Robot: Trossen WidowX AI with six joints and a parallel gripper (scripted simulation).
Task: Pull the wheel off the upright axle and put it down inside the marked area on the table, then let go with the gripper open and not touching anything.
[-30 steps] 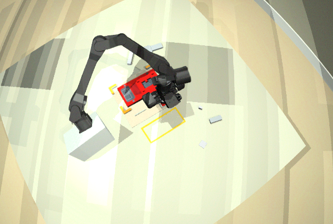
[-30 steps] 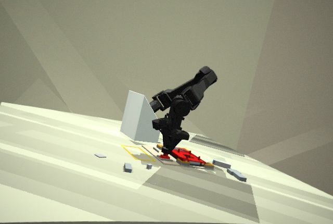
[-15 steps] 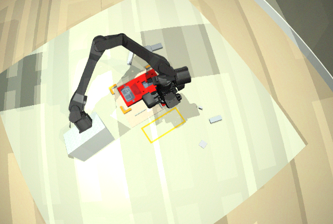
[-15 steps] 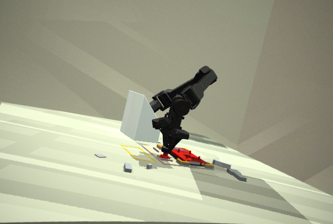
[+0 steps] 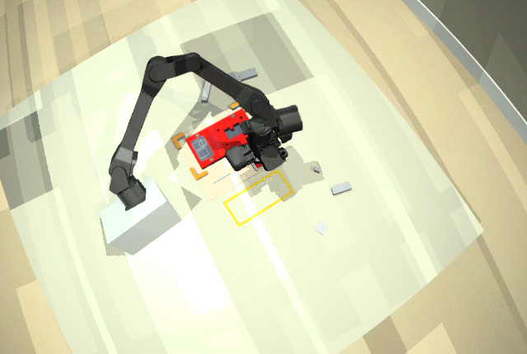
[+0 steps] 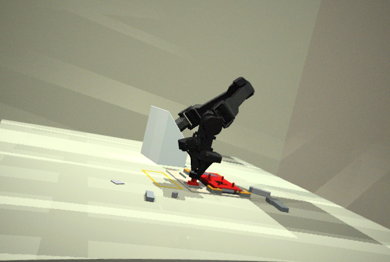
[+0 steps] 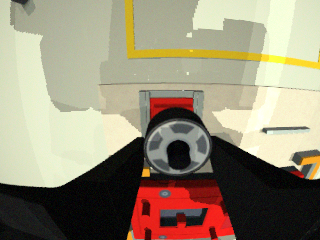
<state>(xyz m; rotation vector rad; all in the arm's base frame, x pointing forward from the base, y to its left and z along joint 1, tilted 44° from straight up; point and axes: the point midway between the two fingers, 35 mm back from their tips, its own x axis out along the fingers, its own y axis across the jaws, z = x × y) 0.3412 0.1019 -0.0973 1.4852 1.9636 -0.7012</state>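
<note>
The white hub is 10 mm below my gripper tip.
</note>
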